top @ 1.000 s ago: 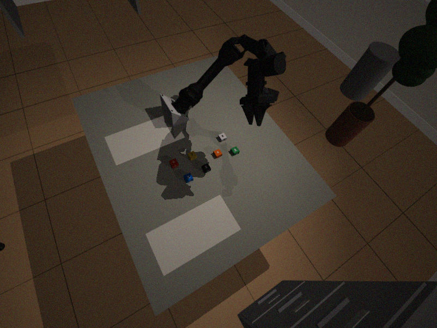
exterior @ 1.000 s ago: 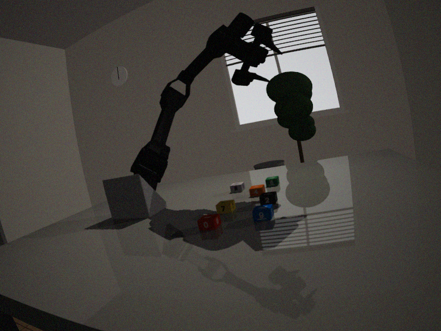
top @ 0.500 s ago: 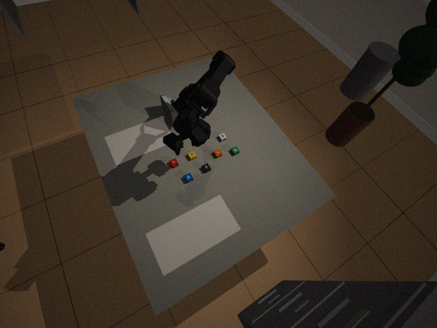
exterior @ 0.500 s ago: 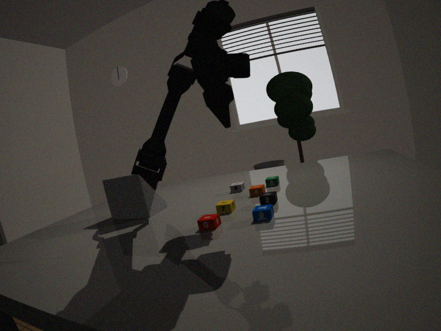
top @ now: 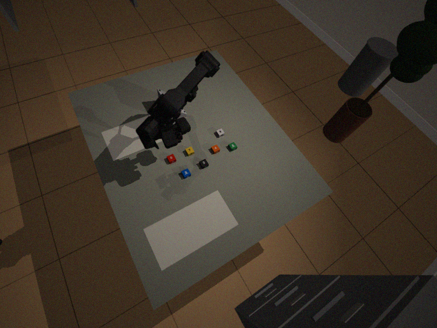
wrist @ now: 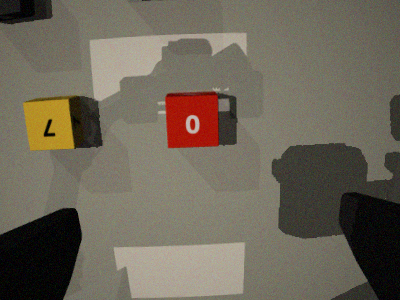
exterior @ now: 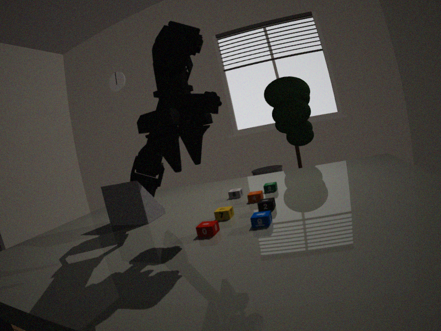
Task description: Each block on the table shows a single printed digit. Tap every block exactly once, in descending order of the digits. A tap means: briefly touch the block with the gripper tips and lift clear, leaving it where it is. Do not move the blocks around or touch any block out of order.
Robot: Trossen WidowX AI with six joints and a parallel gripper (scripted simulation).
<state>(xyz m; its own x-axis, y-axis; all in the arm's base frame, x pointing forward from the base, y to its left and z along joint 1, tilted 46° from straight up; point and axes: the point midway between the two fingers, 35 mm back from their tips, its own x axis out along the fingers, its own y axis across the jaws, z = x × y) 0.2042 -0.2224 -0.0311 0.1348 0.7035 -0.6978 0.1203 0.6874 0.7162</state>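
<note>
My gripper tip is 110 mm short of the blue block, 10 mm to the right of it and 120 mm above it. From my gripper tip the other things lie so: black block (110 mm ahead, 110 mm to the left, 120 mm below); then red block (10 mm ahead, 120 mm below); then yellow block (20 mm ahead, 90 mm to the left, 120 mm below).
</note>
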